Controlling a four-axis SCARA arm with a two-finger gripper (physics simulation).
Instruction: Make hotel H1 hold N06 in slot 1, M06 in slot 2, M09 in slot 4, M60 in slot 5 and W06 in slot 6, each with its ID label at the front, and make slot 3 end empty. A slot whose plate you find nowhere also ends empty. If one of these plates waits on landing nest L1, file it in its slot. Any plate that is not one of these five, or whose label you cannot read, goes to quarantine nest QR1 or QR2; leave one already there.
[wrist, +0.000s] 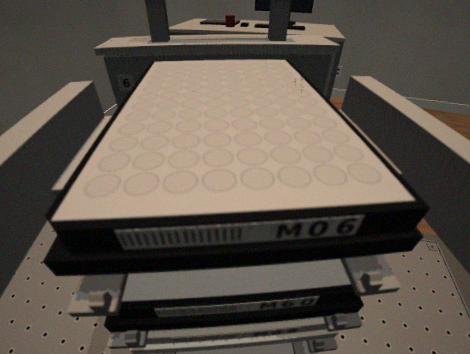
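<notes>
My gripper (226, 100) is shut on plate M06 (220, 150), one finger along each long side. The plate has a pale top with rows of faint circles and a black edge; its M06 label faces the front, towards the camera. It is level and sits a little above the top pair of hotel ledges (385, 285), with a gap showing. Plate M60 (235, 306) rests in the hotel level below, its ID label at the front. Below it is another level with a label too blurred to read. N06, M09 and W06 cannot be made out.
Behind the plate stands a grey cabinet (220, 46) with two upright posts (158, 20) (278, 20) and a "6" tag (126, 82). A further bench (320, 31) carries a red object (230, 20). A perforated deck (32, 320) lies below on both sides.
</notes>
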